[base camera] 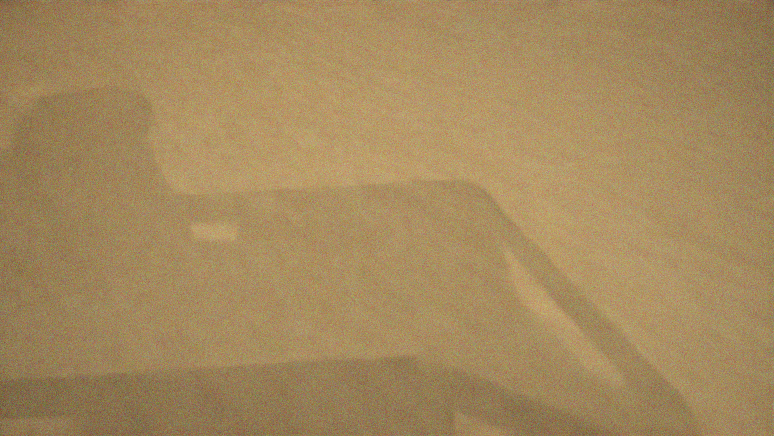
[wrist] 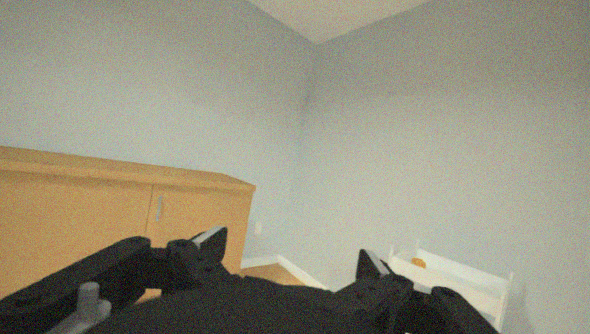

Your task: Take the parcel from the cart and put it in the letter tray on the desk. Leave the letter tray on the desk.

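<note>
A white cart stands at the lower right of the wrist view, beyond the right finger. A small orange-brown thing, which may be the parcel, lies on its top near the left end. My gripper is open, with its two fingers wide apart and no object between them. It is far from the cart. The desk and the letter tray do not show in either view.
A wooden cabinet with a grey handle stands at the left of the wrist view, against the wall. Two pale blue walls meet in a corner behind. The base camera shows the wooden floor with the robot's shadow on it.
</note>
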